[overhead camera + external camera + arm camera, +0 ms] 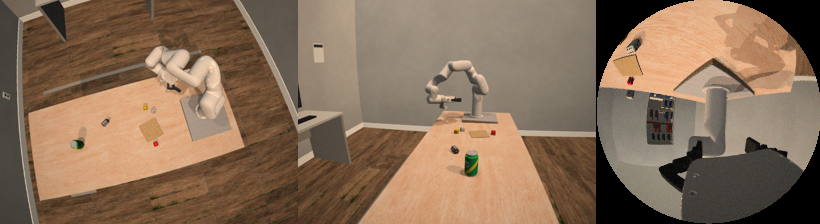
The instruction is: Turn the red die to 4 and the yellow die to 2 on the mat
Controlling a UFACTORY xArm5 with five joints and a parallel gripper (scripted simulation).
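Now: the white die 21 cm ahead of my hand, 20 cm below it and 11 cm to the left of it. From my hand the other things lie so: brown mat (25 cm to the left, 24 cm ahead, 21 cm below); then yellow die (27 cm ahead, 20 cm below, 8 cm to the left); then red die (36 cm to the left, 21 cm ahead, 20 cm below).
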